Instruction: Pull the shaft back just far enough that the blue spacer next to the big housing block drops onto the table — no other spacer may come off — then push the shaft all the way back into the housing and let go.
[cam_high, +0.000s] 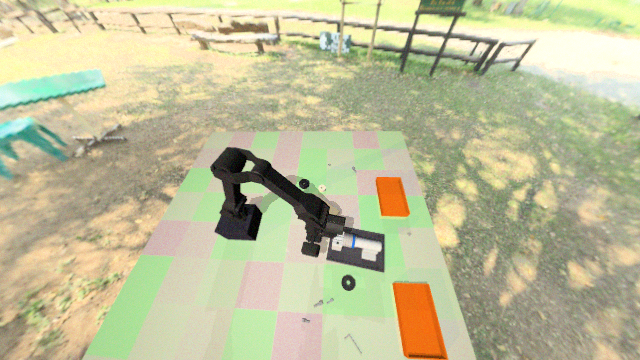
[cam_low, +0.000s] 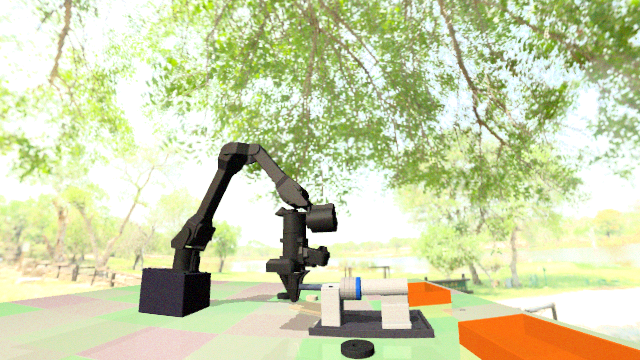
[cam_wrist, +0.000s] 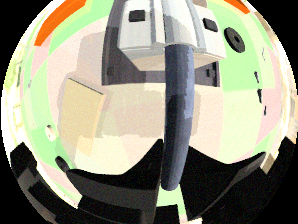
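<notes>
My gripper tip is now 60 mm short of the shaft, 30 mm below it and 20 mm to the left of it. From my gripper tip the other things lie so: pale ring 260 mm to the left, 40 mm below, 40 mm ahead; then blue spacer 140 mm ahead, 40 mm to the right, 30 mm above.
</notes>
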